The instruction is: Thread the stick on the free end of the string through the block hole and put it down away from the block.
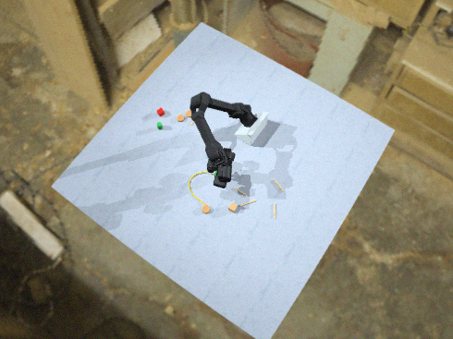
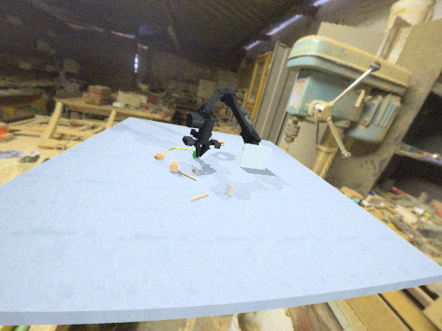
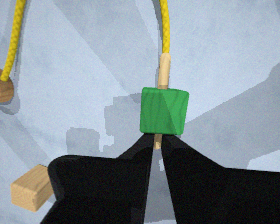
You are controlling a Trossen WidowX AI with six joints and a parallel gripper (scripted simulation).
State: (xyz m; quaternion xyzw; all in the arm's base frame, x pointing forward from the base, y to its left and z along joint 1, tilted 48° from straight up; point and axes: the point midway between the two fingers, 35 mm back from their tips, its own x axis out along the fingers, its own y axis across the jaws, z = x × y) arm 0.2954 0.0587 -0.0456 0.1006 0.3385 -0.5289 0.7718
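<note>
Right now the tan cube is 9 cm ahead of my gripper tip and 14 cm to the left of it. Also, from my gripper tip: round wooden button 18 cm ahead, 5 cm to the left, 1 cm below; green cube 1 cm ahead, 2 cm to the right, 1 cm above; thin wooden stick 2 cm ahead, 4 cm to the right, 1 cm above.
</note>
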